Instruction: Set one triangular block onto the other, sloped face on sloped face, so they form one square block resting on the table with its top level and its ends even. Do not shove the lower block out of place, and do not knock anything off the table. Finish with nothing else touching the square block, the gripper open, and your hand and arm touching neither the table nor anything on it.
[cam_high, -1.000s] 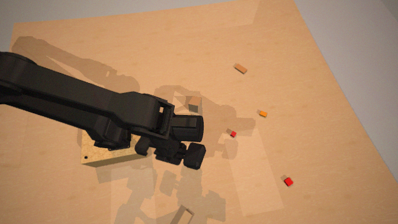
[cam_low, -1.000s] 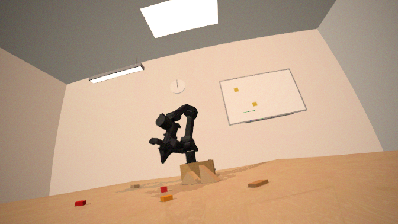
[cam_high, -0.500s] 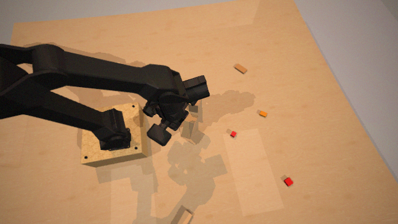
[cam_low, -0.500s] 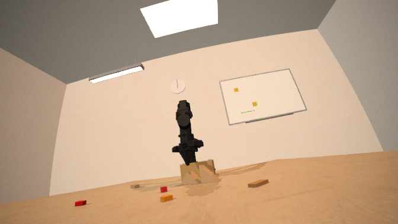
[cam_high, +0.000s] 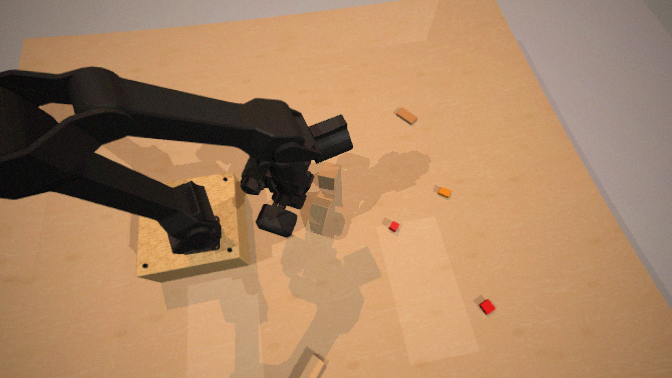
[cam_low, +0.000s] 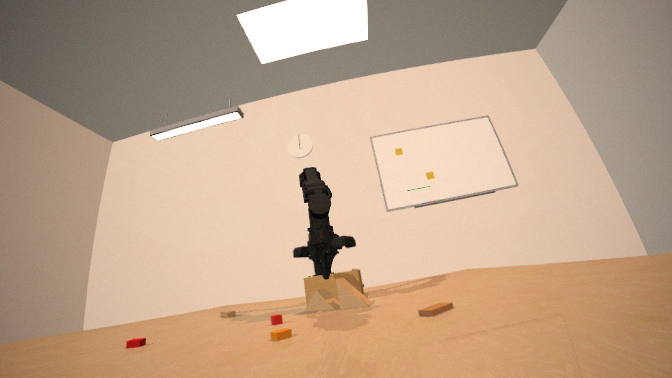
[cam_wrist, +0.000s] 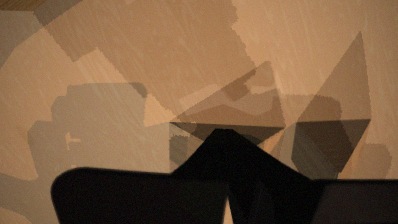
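My gripper tip is now 50 mm above the triangular block, 40 mm short of it and 10 mm to the left of it. Also, from my gripper tip: red cube (200 mm ahead, 70 mm to the right, 60 mm below); orange block (330 mm ahead, 70 mm below, 10 mm to the right).
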